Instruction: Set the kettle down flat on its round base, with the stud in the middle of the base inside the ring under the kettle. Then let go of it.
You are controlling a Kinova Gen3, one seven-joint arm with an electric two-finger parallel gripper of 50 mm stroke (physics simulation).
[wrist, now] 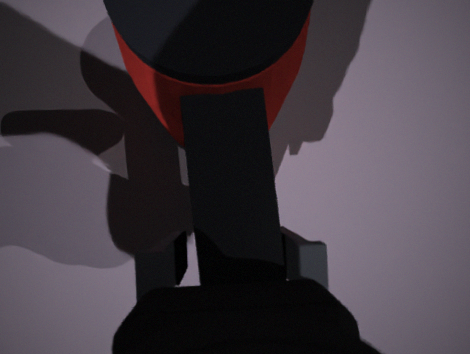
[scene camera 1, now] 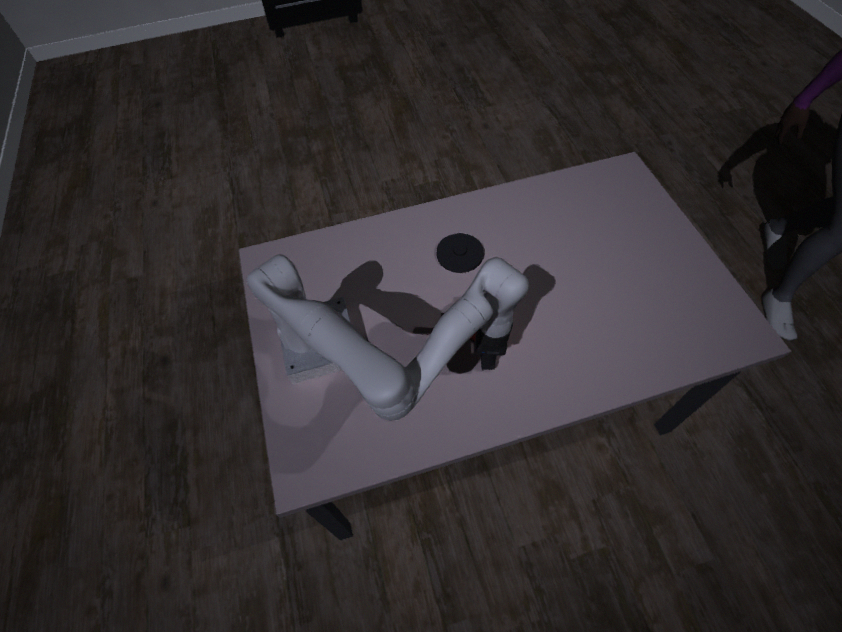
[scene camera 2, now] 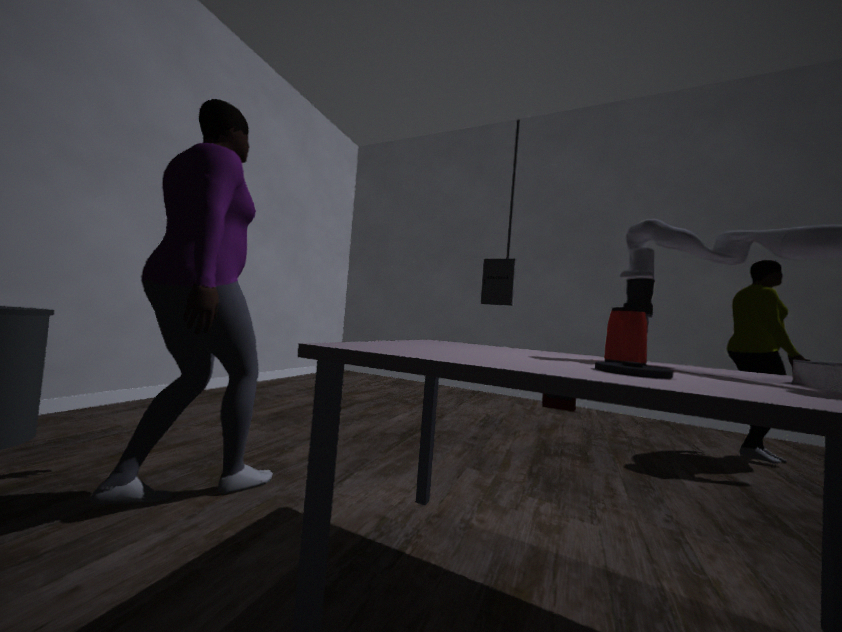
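The kettle (scene camera 2: 626, 336) (wrist: 145, 82) has a red body, a black lid and a black handle (wrist: 232, 185). It stands upright on the table, beyond the base in scene camera 2's view; the arm mostly hides it in scene camera 1's view. The round black base (scene camera 1: 445, 259) (scene camera 2: 632, 371) lies apart from it, with a small stud (scene camera 1: 459, 250) in its middle. My gripper (wrist: 229, 247) (scene camera 2: 644, 307) is open around the handle's outer end. The right finger is very close to the handle; a gap shows at the left finger. The ring under the kettle is hidden.
The table (scene camera 1: 612, 272) (scene camera 2: 435, 353) carries the arm's mount (scene camera 1: 312, 361) at its left end in scene camera 1's view. The forearm (scene camera 1: 452, 340) passes over the kettle. A person in purple (scene camera 2: 210, 217) and one in yellow-green (scene camera 2: 754, 319) stand away from the table.
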